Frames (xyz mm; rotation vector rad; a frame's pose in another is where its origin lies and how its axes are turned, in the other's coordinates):
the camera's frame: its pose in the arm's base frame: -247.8 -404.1 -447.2 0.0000 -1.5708 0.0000
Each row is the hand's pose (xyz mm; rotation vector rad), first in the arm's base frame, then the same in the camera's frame.
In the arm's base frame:
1: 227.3 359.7 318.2 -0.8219 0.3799 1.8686
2: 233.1 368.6 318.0 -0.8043 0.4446 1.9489
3: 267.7 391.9 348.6 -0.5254 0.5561 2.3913
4: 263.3 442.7 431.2 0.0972 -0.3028 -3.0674
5: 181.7 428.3 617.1 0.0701 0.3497 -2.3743
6: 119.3 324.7 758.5 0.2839 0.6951 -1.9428
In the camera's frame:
1: 765.4 763.8 -475.1 0.8371 1.2826 2.1518
2: 765.2 772.7 -480.9 0.9216 1.2910 2.2167
3: 795.8 796.0 -515.5 1.5027 1.1077 2.3490
4: 878.4 846.8 -511.1 -2.0244 -0.1457 -2.1569
5: 1064.3 832.4 -429.5 -1.8075 1.0055 -1.9175
6: 1205.7 728.8 -367.1 -1.3939 1.6080 -1.8710

